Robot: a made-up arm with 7 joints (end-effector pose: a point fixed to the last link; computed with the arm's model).
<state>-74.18 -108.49 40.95 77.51 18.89 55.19 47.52</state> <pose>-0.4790 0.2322 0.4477 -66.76 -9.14 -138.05</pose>
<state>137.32 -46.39 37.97 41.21 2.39 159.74 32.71</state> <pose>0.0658 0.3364 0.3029 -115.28 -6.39 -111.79</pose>
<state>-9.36 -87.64 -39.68 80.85 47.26 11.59 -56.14</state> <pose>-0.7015 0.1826 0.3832 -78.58 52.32 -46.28</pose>
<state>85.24 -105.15 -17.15 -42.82 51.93 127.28 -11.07</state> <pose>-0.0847 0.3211 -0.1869 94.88 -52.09 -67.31</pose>
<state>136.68 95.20 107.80 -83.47 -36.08 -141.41 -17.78</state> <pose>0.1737 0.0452 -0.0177 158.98 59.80 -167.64</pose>
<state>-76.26 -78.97 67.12 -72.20 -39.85 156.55 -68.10</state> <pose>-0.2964 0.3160 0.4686 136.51 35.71 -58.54</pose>
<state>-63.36 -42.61 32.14 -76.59 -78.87 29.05 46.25</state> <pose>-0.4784 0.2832 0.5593 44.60 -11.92 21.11</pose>
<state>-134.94 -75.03 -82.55 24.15 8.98 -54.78 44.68</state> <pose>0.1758 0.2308 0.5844 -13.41 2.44 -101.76</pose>
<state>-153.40 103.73 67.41 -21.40 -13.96 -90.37 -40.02</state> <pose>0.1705 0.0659 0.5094 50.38 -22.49 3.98</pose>
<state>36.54 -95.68 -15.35 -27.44 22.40 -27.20 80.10</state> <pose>-0.5236 0.1777 -0.0003 -113.81 -12.57 -60.08</pose>
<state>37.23 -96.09 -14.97 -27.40 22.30 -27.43 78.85</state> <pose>-0.5183 0.1797 -0.0038 -112.82 -12.45 -59.68</pose>
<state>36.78 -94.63 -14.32 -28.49 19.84 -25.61 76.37</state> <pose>-0.5163 0.1731 -0.0089 -109.06 -12.38 -56.44</pose>
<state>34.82 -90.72 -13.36 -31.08 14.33 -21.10 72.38</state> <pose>-0.5165 0.1559 -0.0151 -102.00 -12.77 -48.73</pose>
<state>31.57 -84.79 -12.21 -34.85 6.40 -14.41 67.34</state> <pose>-0.5140 0.1330 -0.0195 -92.89 -13.95 -36.17</pose>
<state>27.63 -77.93 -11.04 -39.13 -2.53 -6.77 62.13</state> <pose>-0.5069 0.1143 -0.0195 -83.49 -15.73 -20.45</pose>
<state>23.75 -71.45 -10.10 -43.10 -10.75 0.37 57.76</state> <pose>-0.4998 0.1065 -0.0156 -75.08 -17.40 -5.12</pose>
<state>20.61 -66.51 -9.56 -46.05 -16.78 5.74 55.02</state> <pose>-0.4977 0.1067 -0.0102 -68.62 -18.27 6.24</pose>
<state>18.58 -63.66 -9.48 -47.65 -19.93 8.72 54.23</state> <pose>-0.5005 0.1077 -0.0054 -64.99 -17.91 12.03</pose>
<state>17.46 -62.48 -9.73 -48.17 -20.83 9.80 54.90</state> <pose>-0.5052 0.1061 -0.0017 -63.89 -16.52 13.50</pose>
